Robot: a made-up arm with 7 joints.
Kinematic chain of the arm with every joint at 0, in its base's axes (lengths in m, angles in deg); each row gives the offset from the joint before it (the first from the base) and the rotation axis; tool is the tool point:
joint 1: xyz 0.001 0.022 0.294 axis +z
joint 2: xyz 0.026 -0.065 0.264 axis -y
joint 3: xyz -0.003 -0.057 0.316 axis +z
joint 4: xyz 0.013 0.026 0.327 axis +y
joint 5: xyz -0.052 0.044 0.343 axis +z
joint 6: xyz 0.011 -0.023 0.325 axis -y
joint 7: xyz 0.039 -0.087 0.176 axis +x
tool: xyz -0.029 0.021 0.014
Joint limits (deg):
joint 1: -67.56..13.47
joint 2: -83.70..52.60
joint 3: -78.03..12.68
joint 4: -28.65..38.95
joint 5: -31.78..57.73
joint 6: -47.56..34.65
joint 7: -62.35..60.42
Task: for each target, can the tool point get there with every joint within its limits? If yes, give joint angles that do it. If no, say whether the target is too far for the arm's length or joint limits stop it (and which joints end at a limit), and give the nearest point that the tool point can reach.
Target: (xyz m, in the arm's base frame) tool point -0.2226 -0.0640 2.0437
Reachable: yes | joints -10.52 14.25 -3.52 6.03 27.25 -9.63 33.98
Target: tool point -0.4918 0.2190 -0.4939
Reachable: no: joint limits stop it (at a limit: joint 2, joint 4, joint 5, joint 6, joint 7) | nearest point -1.2423 0.5190 0.8955 | short by 1.607 m
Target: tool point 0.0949 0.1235 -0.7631
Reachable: no: joint limits stop it (at a limit: joint 1, joint 2, joint 4, joint 6, joint 7) | nearest point 1.2298 0.2876 0.0659 | short by 1.415 m
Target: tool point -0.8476 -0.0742 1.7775
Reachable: yes | joints 0.74 34.24 -61.24 1.47 -15.01 9.22 -3.07
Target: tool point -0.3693 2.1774 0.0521
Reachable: no: too far | nearest point -0.4436 1.2648 0.9193 | short by 1.261 m
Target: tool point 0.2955 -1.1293 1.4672
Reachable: yes | joints -60.69 -38.54 -34.92 18.06 25.23 -28.69 34.24
